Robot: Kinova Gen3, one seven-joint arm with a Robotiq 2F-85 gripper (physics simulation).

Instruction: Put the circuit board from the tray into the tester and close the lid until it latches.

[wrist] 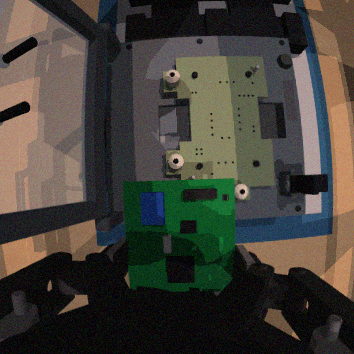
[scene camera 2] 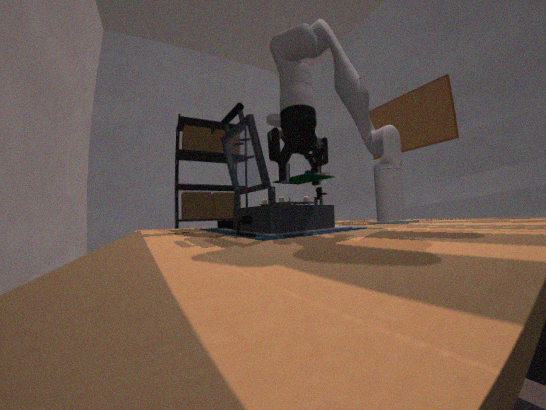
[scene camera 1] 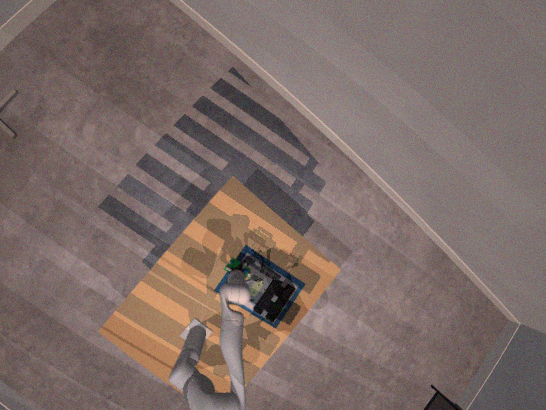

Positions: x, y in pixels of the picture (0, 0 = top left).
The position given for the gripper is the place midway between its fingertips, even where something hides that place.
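Scene:
The gripper (scene camera 2: 301, 184) is holding a green circuit board (wrist: 181, 235), and the green circuit board is clear of everything else.

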